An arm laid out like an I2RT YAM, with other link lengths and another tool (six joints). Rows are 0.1 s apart.
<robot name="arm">
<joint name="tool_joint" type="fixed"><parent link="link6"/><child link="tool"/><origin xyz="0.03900 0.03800 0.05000" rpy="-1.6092 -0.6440 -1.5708"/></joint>
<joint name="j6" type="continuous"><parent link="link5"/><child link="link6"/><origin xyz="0.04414 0.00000 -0.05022"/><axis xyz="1 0 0"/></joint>
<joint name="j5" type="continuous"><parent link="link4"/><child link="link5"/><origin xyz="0.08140 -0.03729 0.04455"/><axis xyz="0 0 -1"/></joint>
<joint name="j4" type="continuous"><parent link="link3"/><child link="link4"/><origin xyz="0.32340 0.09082 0.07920"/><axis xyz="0 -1 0"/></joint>
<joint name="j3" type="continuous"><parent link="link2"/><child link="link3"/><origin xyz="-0.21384 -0.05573 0.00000"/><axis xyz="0 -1 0"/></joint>
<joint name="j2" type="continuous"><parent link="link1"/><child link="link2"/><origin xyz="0.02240 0.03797 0.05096"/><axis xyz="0 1 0"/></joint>
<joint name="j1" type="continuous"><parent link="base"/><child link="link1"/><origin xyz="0.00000 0.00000 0.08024"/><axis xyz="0 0 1"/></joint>
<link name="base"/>
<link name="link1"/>
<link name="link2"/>
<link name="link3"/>
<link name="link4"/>
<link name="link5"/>
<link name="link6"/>
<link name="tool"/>
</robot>
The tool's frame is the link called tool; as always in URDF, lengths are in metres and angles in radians. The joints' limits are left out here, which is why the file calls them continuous.
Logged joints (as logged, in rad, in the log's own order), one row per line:
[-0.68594, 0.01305, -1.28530, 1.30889, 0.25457, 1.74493]
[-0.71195, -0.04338, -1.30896, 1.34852, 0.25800, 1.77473]
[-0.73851, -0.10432, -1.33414, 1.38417, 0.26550, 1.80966]
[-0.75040, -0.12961, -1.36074, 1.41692, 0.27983, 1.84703]
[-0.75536, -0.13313, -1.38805, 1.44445, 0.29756, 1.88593]
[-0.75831, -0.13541, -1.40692, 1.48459, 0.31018, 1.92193]
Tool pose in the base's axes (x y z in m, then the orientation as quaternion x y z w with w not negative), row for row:
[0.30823, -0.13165, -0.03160, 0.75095, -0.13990, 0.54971, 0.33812]
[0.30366, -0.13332, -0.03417, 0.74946, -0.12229, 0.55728, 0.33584]
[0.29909, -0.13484, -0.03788, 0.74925, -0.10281, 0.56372, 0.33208]
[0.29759, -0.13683, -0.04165, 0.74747, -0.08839, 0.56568, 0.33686]
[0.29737, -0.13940, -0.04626, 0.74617, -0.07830, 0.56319, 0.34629]
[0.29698, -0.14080, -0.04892, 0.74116, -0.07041, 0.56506, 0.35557]
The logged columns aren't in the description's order. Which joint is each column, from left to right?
Columns, left to right: j1, j5, j6, j4, j3, j2.
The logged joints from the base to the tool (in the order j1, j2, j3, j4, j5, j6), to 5 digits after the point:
[-0.68594, 1.74493, 0.25457, 1.30889, 0.01305, -1.28530]
[-0.71195, 1.77473, 0.25800, 1.34852, -0.04338, -1.30896]
[-0.73851, 1.80966, 0.26550, 1.38417, -0.10432, -1.33414]
[-0.75040, 1.84703, 0.27983, 1.41692, -0.12961, -1.36074]
[-0.75536, 1.88593, 0.29756, 1.44445, -0.13313, -1.38805]
[-0.75831, 1.92193, 0.31018, 1.48459, -0.13541, -1.40692]

